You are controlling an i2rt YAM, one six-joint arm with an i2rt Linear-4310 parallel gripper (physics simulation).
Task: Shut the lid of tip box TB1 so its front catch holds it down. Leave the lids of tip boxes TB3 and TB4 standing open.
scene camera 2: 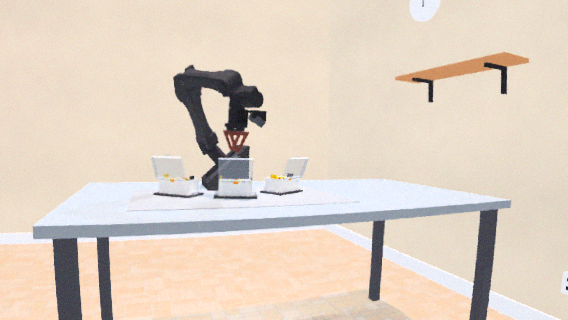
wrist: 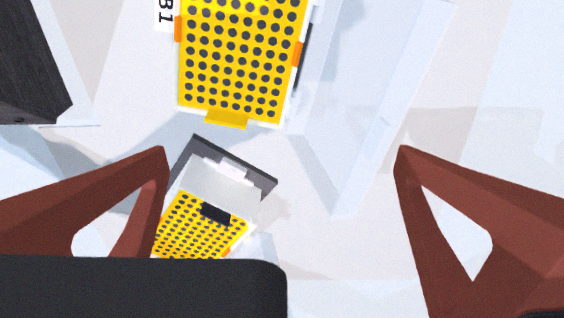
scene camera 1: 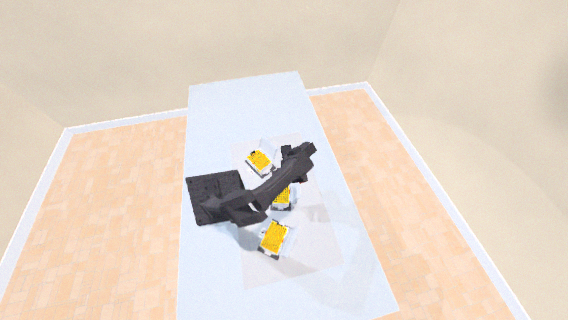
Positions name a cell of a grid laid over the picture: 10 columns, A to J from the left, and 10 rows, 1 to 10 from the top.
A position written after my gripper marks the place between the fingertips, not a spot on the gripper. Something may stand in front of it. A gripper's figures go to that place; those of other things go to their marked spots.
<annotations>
My gripper (wrist: E5): 0.13 m from the lens. A pale mat (wrist: C3): 0.33 m from the lens.
</annotations>
